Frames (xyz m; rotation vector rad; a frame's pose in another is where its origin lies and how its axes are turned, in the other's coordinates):
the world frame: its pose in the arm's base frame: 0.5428 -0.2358 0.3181 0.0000 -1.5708 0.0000
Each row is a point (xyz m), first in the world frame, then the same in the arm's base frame.
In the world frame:
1: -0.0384 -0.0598 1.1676
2: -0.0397 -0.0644 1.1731
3: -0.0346 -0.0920 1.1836
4: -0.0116 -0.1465 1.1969
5: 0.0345 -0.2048 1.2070
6: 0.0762 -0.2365 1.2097
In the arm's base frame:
1: -0.6248 -0.2956 0.2797
2: -0.6303 -0.3002 0.2784
3: -0.6408 -0.3278 0.2835
4: -0.6541 -0.3823 0.3065
5: -0.6642 -0.4406 0.3526
6: -0.6669 -0.4723 0.3943

